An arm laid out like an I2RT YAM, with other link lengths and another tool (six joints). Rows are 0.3 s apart.
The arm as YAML. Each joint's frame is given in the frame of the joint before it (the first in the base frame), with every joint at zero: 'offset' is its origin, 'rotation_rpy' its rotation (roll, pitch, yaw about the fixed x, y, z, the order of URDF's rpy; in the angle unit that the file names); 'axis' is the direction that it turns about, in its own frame. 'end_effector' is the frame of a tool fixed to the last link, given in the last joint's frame.
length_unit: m
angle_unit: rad
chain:
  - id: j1
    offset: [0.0, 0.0, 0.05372]
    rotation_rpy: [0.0, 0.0, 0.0]
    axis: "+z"
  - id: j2
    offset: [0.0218, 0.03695, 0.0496]
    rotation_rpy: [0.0, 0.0, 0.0]
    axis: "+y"
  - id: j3
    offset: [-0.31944, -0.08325, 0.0]
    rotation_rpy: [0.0, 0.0, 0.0]
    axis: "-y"
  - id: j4
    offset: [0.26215, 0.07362, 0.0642]
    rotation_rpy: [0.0, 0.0, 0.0]
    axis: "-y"
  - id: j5
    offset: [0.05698, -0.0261, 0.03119]
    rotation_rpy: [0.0, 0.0, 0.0]
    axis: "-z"
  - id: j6
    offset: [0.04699, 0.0, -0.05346]
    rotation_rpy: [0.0, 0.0, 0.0]
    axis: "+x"
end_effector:
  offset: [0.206, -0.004, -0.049]
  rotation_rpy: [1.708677, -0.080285, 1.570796]
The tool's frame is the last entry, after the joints.
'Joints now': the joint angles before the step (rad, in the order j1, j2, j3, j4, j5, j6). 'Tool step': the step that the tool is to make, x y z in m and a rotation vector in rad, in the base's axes. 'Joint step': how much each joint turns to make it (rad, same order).
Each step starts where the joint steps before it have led.
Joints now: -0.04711, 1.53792, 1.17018, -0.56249, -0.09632, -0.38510
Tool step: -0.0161, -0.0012, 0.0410, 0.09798, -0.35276, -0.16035
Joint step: -0.00347, -0.34624, -0.34638, 0.36369, 0.03659, 0.19072
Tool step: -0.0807, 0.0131, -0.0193, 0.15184, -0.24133, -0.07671
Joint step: 0.00002, -0.50966, -0.44886, 0.18410, -0.00113, 0.18084
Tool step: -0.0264, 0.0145, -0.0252, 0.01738, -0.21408, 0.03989
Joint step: 0.02100, -0.36811, -0.30903, 0.15569, -0.02401, 0.02132
